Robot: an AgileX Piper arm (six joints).
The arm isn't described. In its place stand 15 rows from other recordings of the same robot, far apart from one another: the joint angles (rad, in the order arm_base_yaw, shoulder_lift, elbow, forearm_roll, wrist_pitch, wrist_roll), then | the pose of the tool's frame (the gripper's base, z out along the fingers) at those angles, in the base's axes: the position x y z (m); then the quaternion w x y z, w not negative.
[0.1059 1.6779 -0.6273 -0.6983 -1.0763 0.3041] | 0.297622 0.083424 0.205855 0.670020 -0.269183 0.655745 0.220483
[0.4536 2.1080 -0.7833 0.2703 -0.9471 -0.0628] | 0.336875 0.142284 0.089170 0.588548 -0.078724 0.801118 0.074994
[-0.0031 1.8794 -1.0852 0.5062 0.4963 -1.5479] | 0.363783 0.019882 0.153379 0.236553 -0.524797 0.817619 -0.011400
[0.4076 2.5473 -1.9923 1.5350 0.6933 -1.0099] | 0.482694 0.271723 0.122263 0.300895 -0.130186 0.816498 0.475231
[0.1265 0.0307 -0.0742 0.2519 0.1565 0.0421] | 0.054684 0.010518 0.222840 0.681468 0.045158 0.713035 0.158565
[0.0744 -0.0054 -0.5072 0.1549 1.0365 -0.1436] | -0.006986 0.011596 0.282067 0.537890 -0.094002 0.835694 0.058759
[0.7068 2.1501 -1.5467 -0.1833 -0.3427 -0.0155] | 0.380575 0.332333 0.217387 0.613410 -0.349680 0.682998 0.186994
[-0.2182 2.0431 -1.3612 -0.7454 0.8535 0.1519] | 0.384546 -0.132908 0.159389 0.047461 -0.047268 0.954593 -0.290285
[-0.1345 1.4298 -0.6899 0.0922 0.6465 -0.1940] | 0.234210 -0.026599 0.185724 0.138731 0.003232 0.990275 0.009934
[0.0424 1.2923 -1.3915 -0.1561 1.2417 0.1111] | 0.246838 -0.002928 0.395065 0.259345 0.027553 0.963644 -0.058058
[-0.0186 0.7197 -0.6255 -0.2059 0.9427 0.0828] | 0.116651 -0.017227 0.285967 0.306941 0.015952 0.947533 -0.087824
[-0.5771 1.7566 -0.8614 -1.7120 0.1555 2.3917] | 0.279688 -0.198735 0.163709 0.384400 0.564726 0.728454 -0.051730
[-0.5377 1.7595 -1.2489 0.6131 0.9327 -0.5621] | 0.325076 -0.144876 0.233391 0.223100 0.141174 0.949685 0.168505
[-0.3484 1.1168 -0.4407 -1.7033 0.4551 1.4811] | 0.176781 -0.106393 0.231728 0.410464 0.158507 0.836771 -0.325899
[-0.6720 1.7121 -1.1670 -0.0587 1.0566 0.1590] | 0.245826 -0.201498 0.215288 0.020631 0.390772 0.919692 -0.032236
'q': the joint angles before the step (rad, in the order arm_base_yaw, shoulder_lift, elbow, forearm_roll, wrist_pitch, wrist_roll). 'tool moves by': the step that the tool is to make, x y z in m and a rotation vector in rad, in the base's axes. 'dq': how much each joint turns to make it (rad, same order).
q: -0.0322, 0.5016, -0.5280, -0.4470, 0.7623, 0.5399
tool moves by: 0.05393, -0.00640, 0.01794, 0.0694, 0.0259, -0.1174
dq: 0.0001, 0.2741, -0.1387, -0.1080, -0.0362, 0.2323
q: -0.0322, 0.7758, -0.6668, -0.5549, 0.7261, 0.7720
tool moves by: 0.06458, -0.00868, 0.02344, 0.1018, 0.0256, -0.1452
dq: -0.0199, 0.2868, -0.2411, -0.0123, 0.0510, 0.1620
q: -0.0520, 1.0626, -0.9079, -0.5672, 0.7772, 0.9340
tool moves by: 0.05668, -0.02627, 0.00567, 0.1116, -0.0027, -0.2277
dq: -0.0793, 0.2445, -0.2161, -0.0002, 0.0572, 0.1779
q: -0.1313, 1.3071, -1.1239, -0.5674, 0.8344, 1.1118
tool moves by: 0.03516, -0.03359, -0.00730, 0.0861, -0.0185, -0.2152
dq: -0.0882, 0.1701, -0.1451, 0.0021, 0.0390, 0.1507
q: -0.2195, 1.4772, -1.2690, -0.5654, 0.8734, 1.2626
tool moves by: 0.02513, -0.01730, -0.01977, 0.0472, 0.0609, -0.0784
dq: -0.0332, 0.1300, -0.0851, 0.0211, 0.0428, 0.0267
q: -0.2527, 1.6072, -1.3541, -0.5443, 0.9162, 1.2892
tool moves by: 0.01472, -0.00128, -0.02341, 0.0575, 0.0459, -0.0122
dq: -0.0007, 0.0749, -0.0154, 0.0435, 0.0007, 0.0033
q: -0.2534, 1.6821, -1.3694, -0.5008, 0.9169, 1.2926
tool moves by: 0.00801, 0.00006, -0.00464, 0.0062, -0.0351, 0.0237
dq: 0.0000, 0.0187, -0.0021, 0.0089, -0.0557, 0.0000
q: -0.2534, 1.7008, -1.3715, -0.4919, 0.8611, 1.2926
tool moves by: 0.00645, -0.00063, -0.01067, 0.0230, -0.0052, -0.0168
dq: 0.0000, 0.0302, 0.0000, 0.0070, -0.0212, 0.0304
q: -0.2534, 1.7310, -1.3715, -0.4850, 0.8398, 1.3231
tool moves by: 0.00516, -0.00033, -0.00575, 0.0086, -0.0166, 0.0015
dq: 0.0000, 0.0179, 0.0000, 0.0019, -0.0305, 0.0142
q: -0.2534, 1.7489, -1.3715, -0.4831, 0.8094, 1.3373
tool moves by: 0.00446, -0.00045, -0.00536, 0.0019, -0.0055, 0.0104
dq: 0.0000, 0.0170, -0.0010, 0.0000, -0.0235, 0.0000
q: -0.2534, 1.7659, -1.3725, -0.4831, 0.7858, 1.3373
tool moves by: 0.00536, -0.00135, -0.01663, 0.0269, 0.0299, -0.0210
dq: -0.0013, 0.0425, 0.0000, 0.0095, -0.0002, 0.0203
